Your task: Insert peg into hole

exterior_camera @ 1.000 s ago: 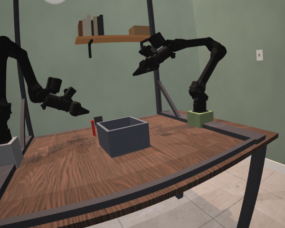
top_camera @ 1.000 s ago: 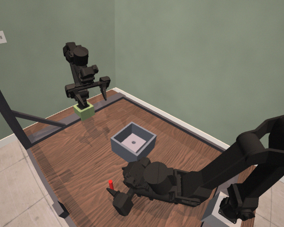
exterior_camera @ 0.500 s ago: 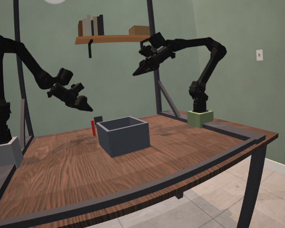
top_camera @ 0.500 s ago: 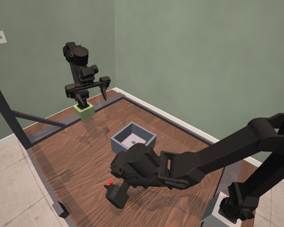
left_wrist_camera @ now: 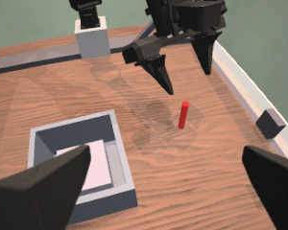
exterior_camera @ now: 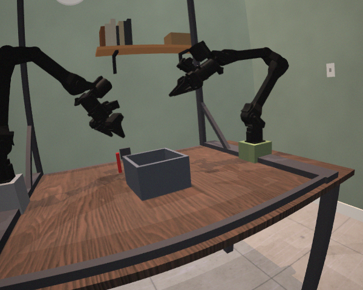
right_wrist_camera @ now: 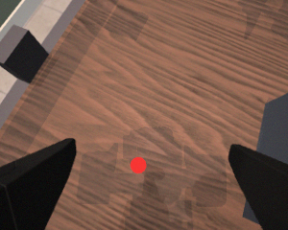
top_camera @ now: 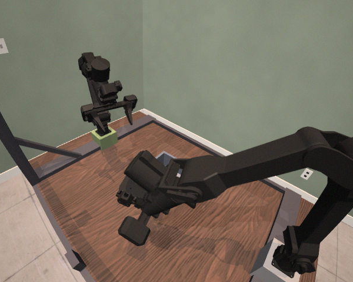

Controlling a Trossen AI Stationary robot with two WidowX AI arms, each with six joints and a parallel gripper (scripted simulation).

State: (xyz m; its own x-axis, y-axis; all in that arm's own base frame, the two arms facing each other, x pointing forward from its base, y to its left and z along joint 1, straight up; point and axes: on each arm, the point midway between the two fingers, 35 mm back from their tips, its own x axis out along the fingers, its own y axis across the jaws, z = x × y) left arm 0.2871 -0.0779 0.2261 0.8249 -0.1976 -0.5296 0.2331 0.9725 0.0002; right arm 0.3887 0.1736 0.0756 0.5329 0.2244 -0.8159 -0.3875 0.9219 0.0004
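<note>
Now: right hand 130 mm above the red peg, 10 mm to the right of it and 10 mm past it. Also, from my right hand: light plate (210 mm ahead, 130 mm below, 90 mm to the left); box (210 mm ahead, 150 mm below, 90 mm to the left).
</note>
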